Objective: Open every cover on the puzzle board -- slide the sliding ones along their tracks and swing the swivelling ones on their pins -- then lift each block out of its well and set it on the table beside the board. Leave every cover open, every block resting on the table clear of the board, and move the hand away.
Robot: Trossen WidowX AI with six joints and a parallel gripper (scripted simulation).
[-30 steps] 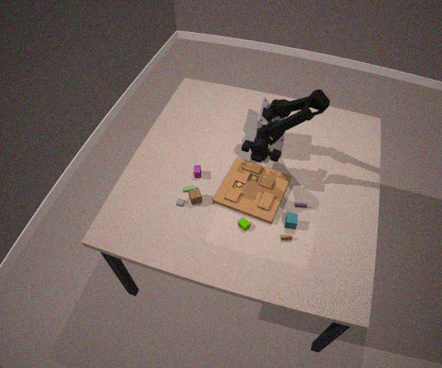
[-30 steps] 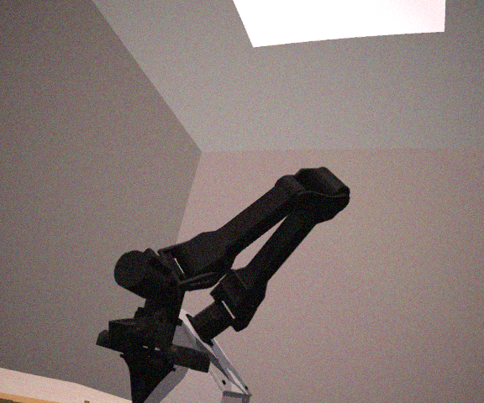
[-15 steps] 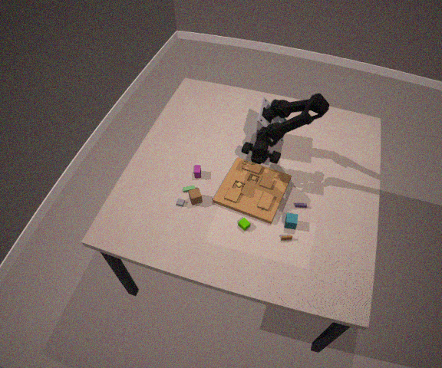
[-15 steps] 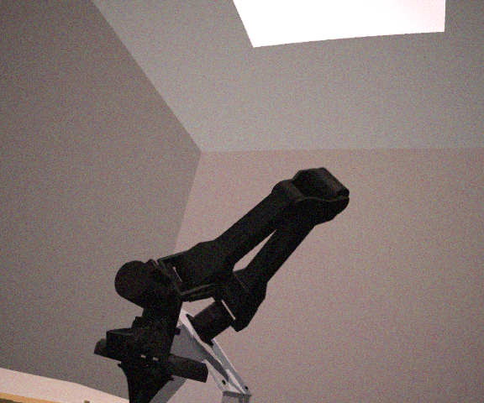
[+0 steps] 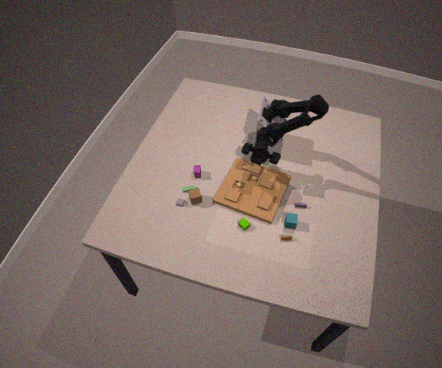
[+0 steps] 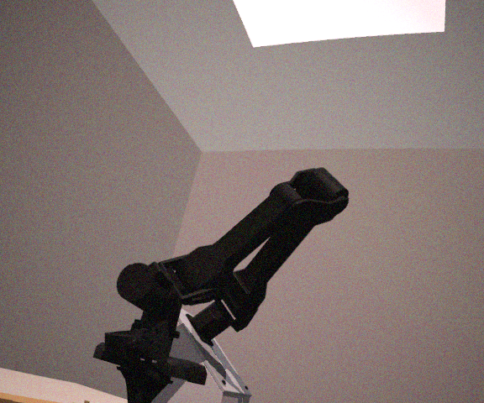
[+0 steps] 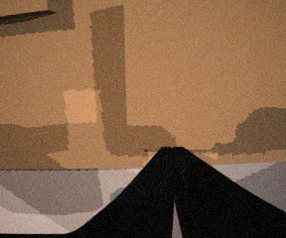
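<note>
Right now the tan puzzle board is 120 mm ahead of my gripper tip, 10 mm to the right of it and 10 mm below it. Also, from my gripper tip: magenta block (100 mm ahead, 300 mm to the right, 10 mm below); bright green cube (350 mm ahead, 10 mm to the right, 20 mm below); purple object (190 mm ahead, 230 mm to the left, 20 mm below).
</note>
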